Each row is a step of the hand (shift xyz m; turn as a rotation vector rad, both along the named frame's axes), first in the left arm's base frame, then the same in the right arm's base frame.
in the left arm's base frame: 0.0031 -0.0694 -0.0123 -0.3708 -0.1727 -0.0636
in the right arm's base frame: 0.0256 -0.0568 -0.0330 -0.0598 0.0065 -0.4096
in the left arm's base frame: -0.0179 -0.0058 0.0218 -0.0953 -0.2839 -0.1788
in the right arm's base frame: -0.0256 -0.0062 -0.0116 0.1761 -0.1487 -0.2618
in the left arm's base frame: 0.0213 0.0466 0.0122 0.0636 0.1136 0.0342
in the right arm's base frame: -0.0113 0.0284 0.0429 -0.0268 0.0634 0.1157
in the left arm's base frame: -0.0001 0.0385 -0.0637 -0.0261 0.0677 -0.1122
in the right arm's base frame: 0.0495 0.0556 -0.0001 0.0767 0.1072 -0.0220
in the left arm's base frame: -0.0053 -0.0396 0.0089 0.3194 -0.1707 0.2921
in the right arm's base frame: -0.0025 -0.0354 -0.0203 -0.0990 -0.3648 0.2712
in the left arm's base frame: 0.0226 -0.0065 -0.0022 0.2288 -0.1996 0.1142
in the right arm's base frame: 0.0124 -0.0130 0.0154 0.0289 -0.2950 0.1318
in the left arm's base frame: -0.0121 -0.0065 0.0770 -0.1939 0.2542 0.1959
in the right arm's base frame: -0.0725 -0.0282 0.0084 -0.3026 0.2212 0.0098
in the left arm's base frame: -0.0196 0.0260 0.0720 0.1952 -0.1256 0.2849
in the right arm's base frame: -0.0773 0.0044 0.0158 -0.1515 -0.2786 0.1857
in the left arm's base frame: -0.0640 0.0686 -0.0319 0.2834 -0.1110 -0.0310
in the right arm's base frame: -0.0106 0.0935 -0.0309 0.1637 -0.1873 0.1781
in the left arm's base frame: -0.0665 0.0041 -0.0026 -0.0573 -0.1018 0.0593
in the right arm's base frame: -0.0254 0.0284 -0.0547 -0.0566 -0.0881 -0.0787
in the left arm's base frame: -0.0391 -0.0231 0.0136 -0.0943 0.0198 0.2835
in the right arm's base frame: -0.0235 -0.0106 -0.0398 -0.2954 -0.0480 0.0094
